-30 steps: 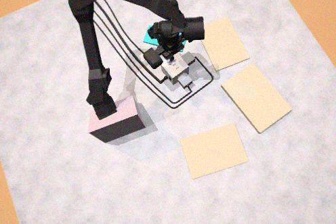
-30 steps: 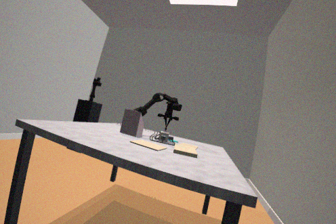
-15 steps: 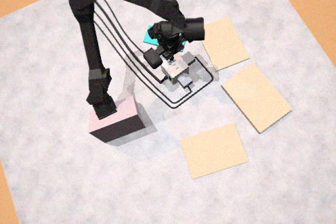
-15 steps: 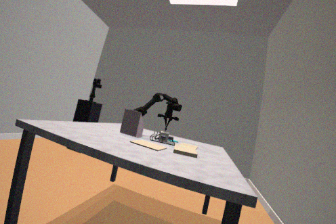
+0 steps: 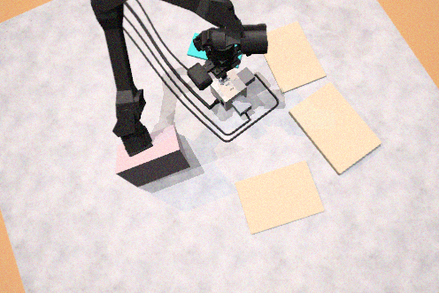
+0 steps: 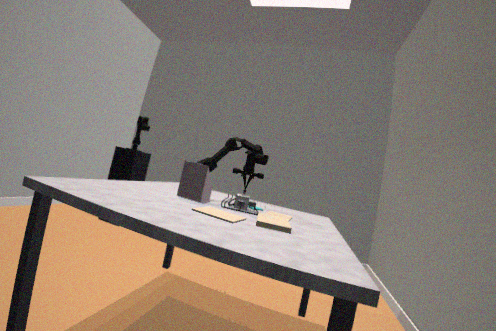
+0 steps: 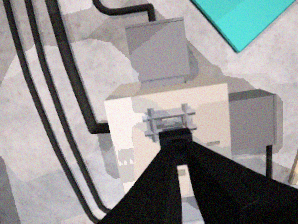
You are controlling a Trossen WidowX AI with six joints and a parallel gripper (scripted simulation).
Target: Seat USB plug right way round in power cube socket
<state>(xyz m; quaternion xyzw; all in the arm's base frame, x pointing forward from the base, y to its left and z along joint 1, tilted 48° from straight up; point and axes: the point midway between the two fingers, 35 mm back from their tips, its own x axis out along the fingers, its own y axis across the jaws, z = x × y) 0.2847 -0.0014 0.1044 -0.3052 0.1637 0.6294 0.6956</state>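
Now: the USB plug 2 cm below my gripper tip. Also, from my gripper tip: USB socket: 6 cm below; then cyan flat piece: 4 cm ahead, 13 cm to the left, 12 cm below.
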